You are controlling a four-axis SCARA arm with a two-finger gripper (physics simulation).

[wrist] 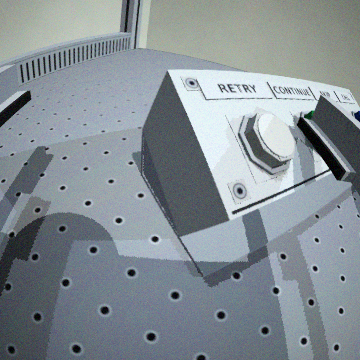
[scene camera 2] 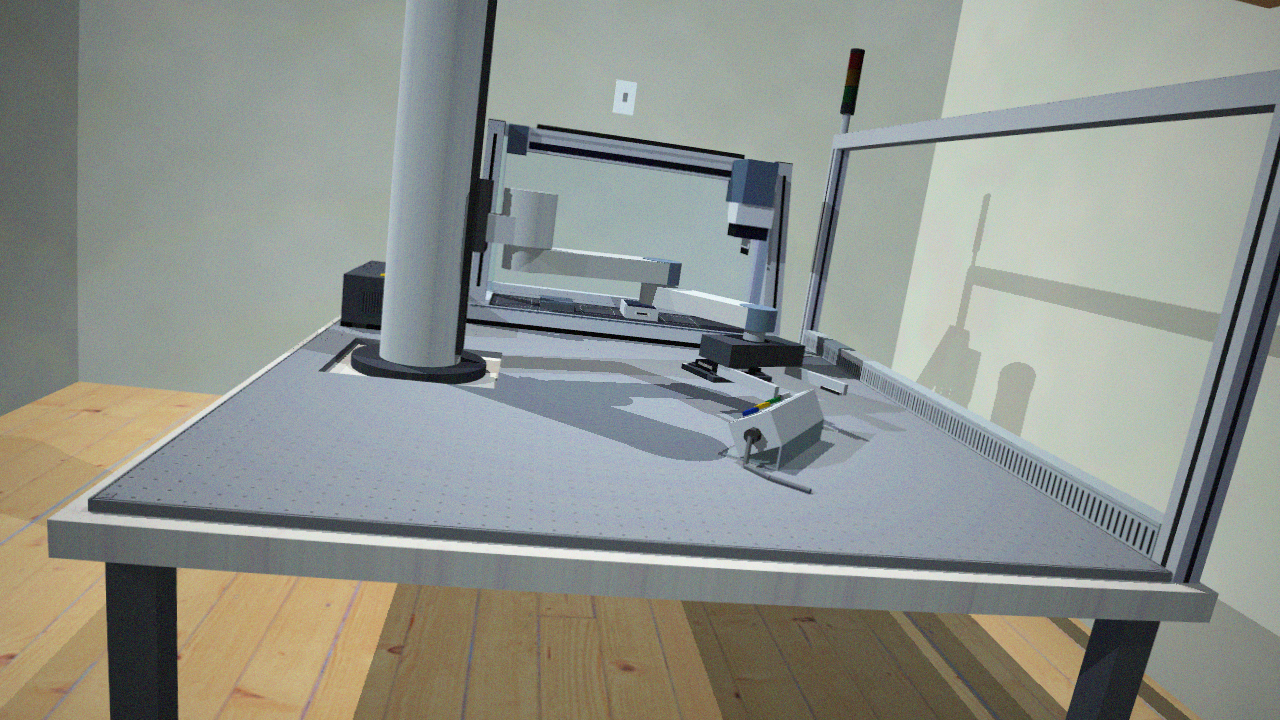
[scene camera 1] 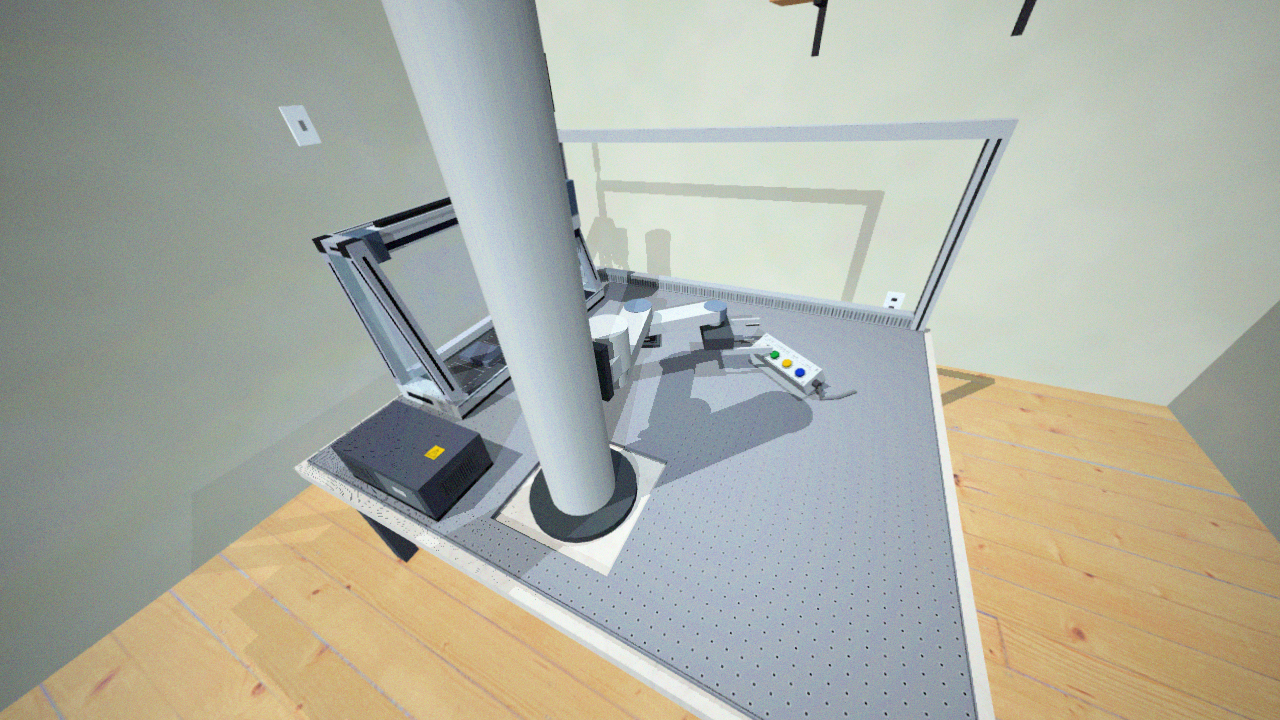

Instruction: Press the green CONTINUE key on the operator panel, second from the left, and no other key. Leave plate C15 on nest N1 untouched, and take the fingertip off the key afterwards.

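Where they show: gripper, fingertip midpoint: (wrist: pixel 165 81) (scene camera 2: pixel 812 391) (scene camera 1: pixel 765 334); arm's base, origin of the base link: (scene camera 2: pixel 419 367) (scene camera 1: pixel 584 491).
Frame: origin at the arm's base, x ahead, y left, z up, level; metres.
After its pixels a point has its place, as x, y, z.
Note:
The white operator panel (scene camera 1: pixel 810 364) @(0.564, -0.410, 0.092) (scene camera 2: pixel 798 429) @(0.616, -0.386, 0.057) (wrist: pixel 200 142) @(0.651, -0.245, 0.077) has a sloped face. In the wrist view its RETRY key (wrist: pixel 276 136) @(0.623, -0.266, 0.081) is white and uncovered. The green CONTINUE key (scene camera 1: pixel 774 355) @(0.588, -0.309, 0.080) (scene camera 2: pixel 774 400) @(0.593, -0.320, 0.083) (wrist: pixel 309 115) @(0.605, -0.307, 0.085) is mostly hidden by one finger in the wrist view. My gripper (scene camera 1: pixel 757 336) @(0.677, -0.262, 0.091) (scene camera 2: pixel 810 390) @(0.677, -0.262, 0.091) (wrist: pixel 165 81) @(0.677, -0.262, 0.091) is open and empty; that finger is over the green key's area, the other is off the panel's RETRY end. Whether the fingertip touches the key cannot be told. The yellow key (scene camera 1: pixel 786 363) @(0.561, -0.348, 0.081) and blue key (scene camera 1: pixel 799 372) @(0.531, -0.387, 0.081) lie further along. Plate C15 and nest N1 cannot be identified.
The thick column (scene camera 1: pixel 528 268) @(-0.054, -0.052, 0.587) (scene camera 2: pixel 429 223) @(0.006, -0.074, 0.278) bears the arm. A dark box (scene camera 1: pixel 411 447) @(-0.131, 0.365, 0.127) and a gantry frame (scene camera 2: pixel 635 152) @(0.433, 0.624, 0.484) stand behind; a white block (scene camera 2: pixel 639 309) @(0.482, 0.502, 0.088) is on the gantry's deck. A cable (scene camera 1: pixel 839 394) (scene camera 2: pixel 783 480) @(0.556, -0.516, 0.020) leaves the panel. A tall frame (scene camera 1: pixel 787 131) @(1.004, -0.190, 0.608) (scene camera 2: pixel 1056 111) @(1.004, -0.275, 0.603) borders one side.

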